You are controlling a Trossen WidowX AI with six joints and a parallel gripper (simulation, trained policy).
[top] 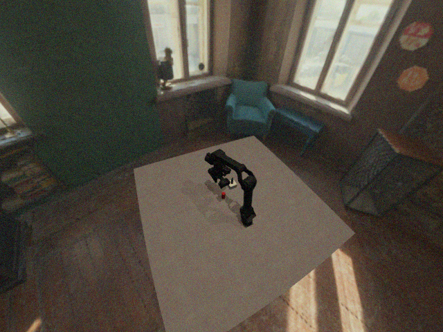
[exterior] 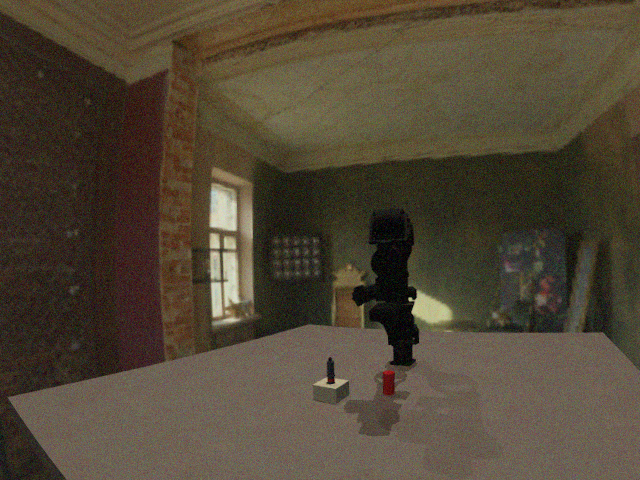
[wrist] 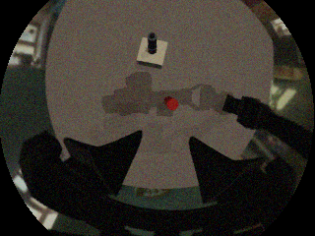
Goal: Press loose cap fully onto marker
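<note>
The red cap is 20 mm behind my gripper tip, 30 mm to the right of it and 110 mm below it. From my gripper tip the other things lie so: holder block: 50 mm ahead, 140 mm to the right, 120 mm below.
</note>
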